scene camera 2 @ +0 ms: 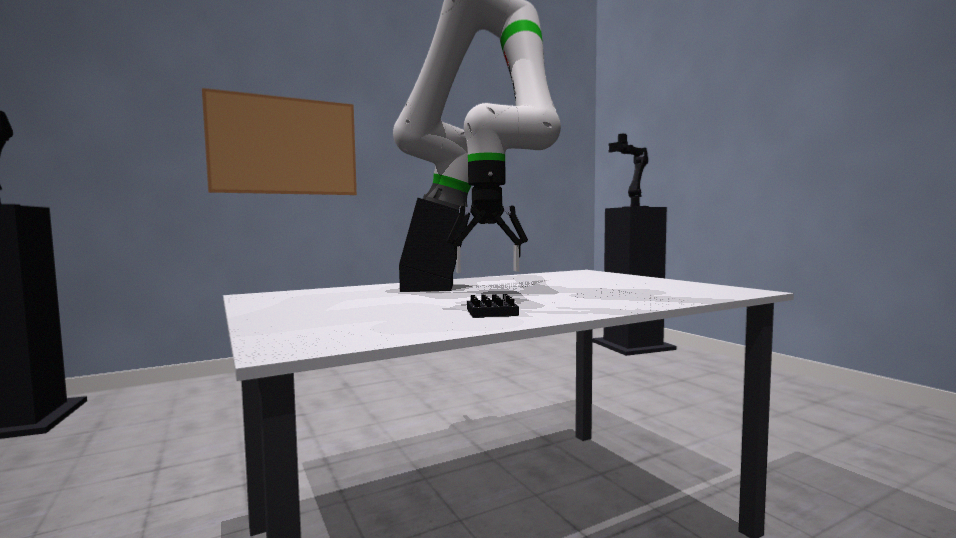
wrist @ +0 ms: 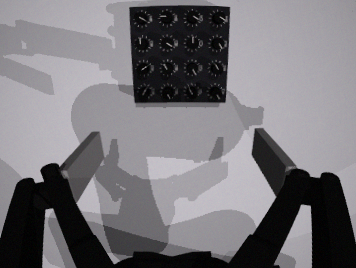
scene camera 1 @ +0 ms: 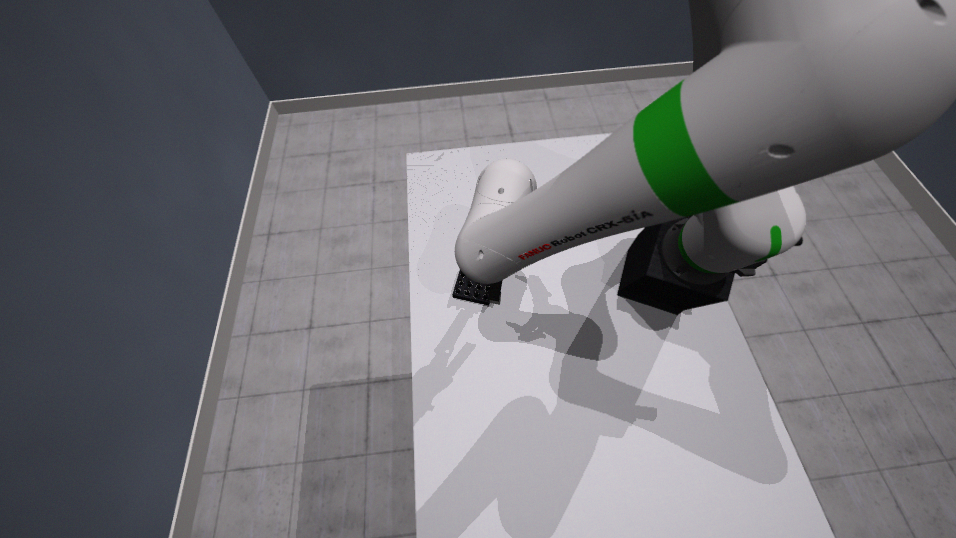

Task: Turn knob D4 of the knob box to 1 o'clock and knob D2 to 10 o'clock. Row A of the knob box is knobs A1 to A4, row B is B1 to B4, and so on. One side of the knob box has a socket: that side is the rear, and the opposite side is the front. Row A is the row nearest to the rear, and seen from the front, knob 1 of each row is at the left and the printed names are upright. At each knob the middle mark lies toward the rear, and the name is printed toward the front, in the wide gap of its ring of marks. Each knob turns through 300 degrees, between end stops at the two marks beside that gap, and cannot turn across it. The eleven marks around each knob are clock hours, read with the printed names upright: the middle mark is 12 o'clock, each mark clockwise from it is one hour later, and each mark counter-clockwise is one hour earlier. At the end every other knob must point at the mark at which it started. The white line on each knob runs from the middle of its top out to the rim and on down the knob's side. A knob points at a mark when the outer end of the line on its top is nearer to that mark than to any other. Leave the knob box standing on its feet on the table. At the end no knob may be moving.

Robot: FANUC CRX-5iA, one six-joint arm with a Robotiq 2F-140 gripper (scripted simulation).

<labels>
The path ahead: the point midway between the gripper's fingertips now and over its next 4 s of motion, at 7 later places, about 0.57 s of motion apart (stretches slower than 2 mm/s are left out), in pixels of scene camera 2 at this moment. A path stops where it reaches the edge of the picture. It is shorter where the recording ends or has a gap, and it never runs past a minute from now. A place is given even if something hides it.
My gripper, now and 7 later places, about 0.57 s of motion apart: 487, 271; 474, 271; 474, 276; 474, 279; 474, 287; 474, 293; 474, 296; 474, 300
</labels>
